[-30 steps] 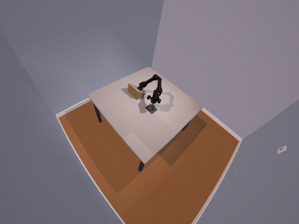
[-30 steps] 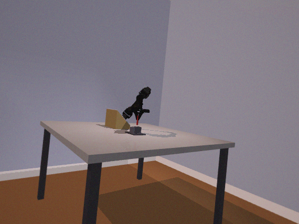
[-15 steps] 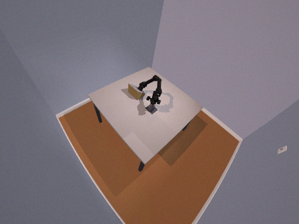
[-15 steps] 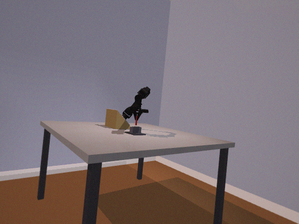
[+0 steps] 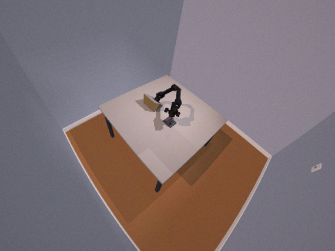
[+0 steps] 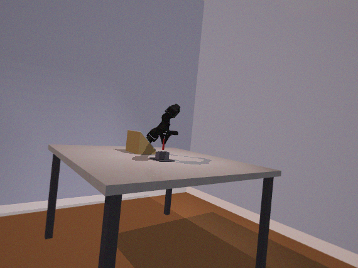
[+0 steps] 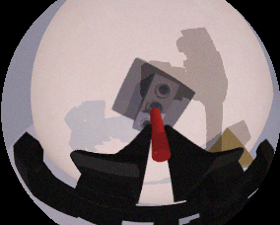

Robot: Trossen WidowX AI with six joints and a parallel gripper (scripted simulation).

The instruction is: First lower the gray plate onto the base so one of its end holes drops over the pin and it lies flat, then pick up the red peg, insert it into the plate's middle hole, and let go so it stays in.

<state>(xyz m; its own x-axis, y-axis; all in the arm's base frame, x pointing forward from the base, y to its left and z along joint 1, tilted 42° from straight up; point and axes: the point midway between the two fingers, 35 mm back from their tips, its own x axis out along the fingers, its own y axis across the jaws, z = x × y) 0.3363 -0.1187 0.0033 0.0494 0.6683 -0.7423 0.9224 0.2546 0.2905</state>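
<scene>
My gripper tip is right at the red peg. The rest, counted from my gripper tip: dark base 10 cm below, 2 cm to the left; gray plate 7 cm below.
</scene>
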